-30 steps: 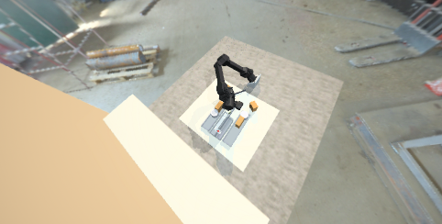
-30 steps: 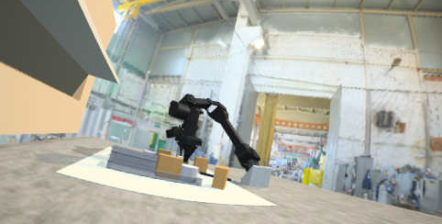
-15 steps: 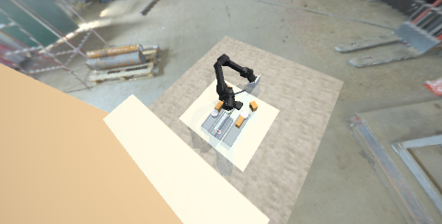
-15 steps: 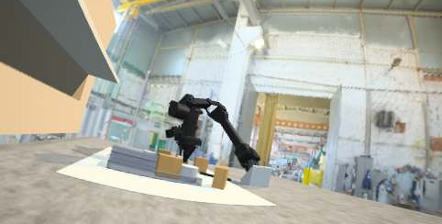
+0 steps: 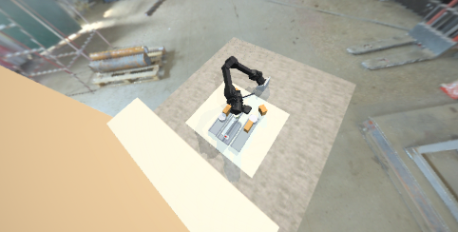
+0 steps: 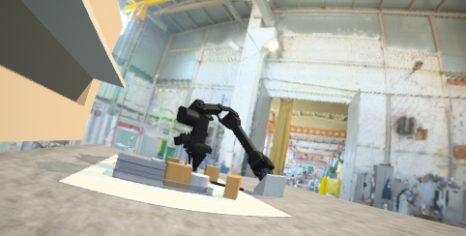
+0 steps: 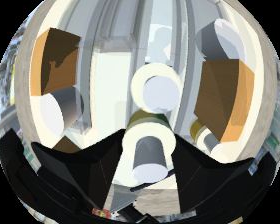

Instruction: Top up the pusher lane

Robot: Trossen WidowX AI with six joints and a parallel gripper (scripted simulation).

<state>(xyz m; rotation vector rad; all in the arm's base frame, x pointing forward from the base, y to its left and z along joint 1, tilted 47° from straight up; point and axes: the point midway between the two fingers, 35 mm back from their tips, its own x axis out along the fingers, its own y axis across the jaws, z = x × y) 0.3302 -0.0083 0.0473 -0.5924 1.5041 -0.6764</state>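
My gripper tip is now 15 cm short of the grey lane unit, 3 cm above it and 2 cm to the right of it.
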